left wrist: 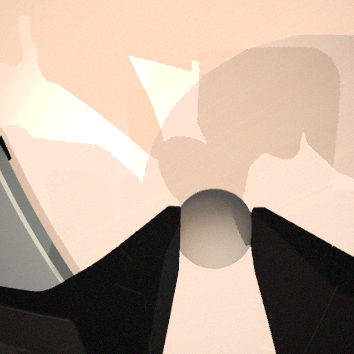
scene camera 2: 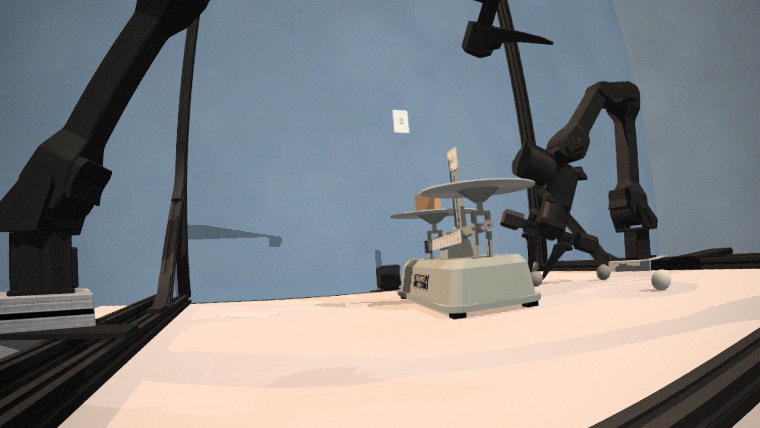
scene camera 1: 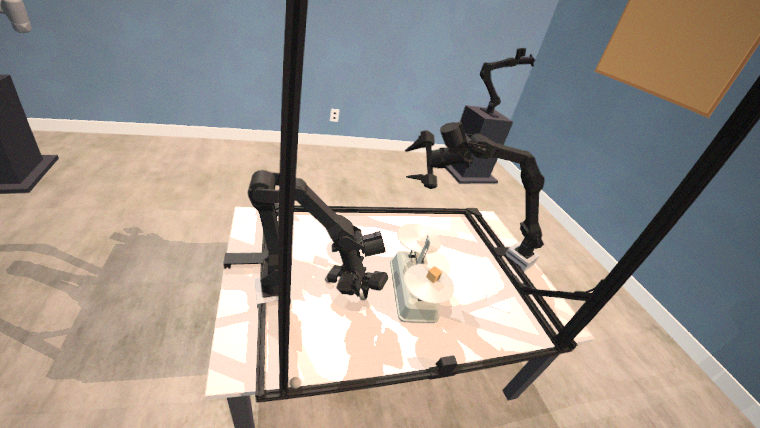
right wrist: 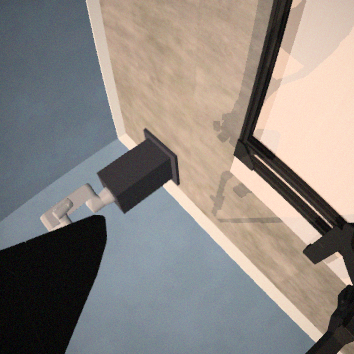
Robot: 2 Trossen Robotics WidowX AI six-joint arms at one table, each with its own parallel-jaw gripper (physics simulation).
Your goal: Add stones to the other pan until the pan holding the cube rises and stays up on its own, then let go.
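Pixels of known places: left gripper, fingertip midpoint: point(left wrist: 215, 218) point(scene camera 2: 535, 277) point(scene camera 1: 362, 296); right gripper, fingertip midpoint: point(scene camera 2: 565, 7) point(scene camera 1: 405, 163) point(right wrist: 230, 233); left arm's base, link origin: point(scene camera 2: 638, 258) point(scene camera 1: 272, 288); right arm's base, link origin: point(scene camera 2: 43, 292) point(scene camera 1: 524, 251).
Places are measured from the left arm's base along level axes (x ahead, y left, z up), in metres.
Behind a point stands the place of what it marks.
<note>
The balance scale point(scene camera 1: 402, 297) {x 0.378, y -0.133, z 0.027 m} point(scene camera 2: 468, 281) {x 0.525, y 0.039, z 0.021 m} stands on the table. The orange cube point(scene camera 1: 434, 273) {x 0.438, y -0.159, z 0.152 m} point(scene camera 2: 427, 203) {x 0.456, y -0.137, z 0.136 m} sits on one pan point(scene camera 1: 422, 289) {x 0.394, y -0.186, z 0.123 m} point(scene camera 2: 402, 215) {x 0.484, y -0.173, z 0.121 m}, which hangs lower. The other pan point(scene camera 1: 413, 235) {x 0.464, y 0.030, z 0.134 m} point(scene camera 2: 478, 186) {x 0.502, y 0.043, z 0.132 m} is higher, with no stone seen on it. My left gripper point(scene camera 1: 363, 294) {x 0.267, y -0.080, z -0.006 m} point(left wrist: 215, 218) {x 0.267, y -0.080, z -0.006 m} is low beside the scale, shut on a round grey stone point(scene camera 2: 536, 277) {x 0.280, y -0.067, z -0.004 m} point(left wrist: 214, 240) {x 0.266, y -0.078, z 0.005 m} between its fingertips. Two more stones point(scene camera 2: 603, 272) {x 0.193, y 0.022, z -0.007 m} point(scene camera 2: 661, 280) {x 0.305, y 0.184, z -0.007 m} lie on the table. My right gripper point(scene camera 1: 407, 163) {x 0.458, y 0.192, z 0.319 m} is open and empty, high beyond the far table edge.
A stone point(scene camera 1: 295, 381) {x 0.018, y -0.306, z 0.005 m} lies by the front left frame corner. Black frame rails point(scene camera 1: 372, 210) {x 0.460, y 0.366, z -0.008 m} edge the table point(scene camera 1: 228, 340) {x -0.131, y -0.142, z -0.021 m}, and an upright post point(scene camera 1: 292, 132) {x -0.009, y -0.322, z 0.645 m} crosses the view of the left arm. A small black box point(scene camera 1: 446, 363) {x 0.403, y -0.372, z 0.033 m} sits on the front rail.
</note>
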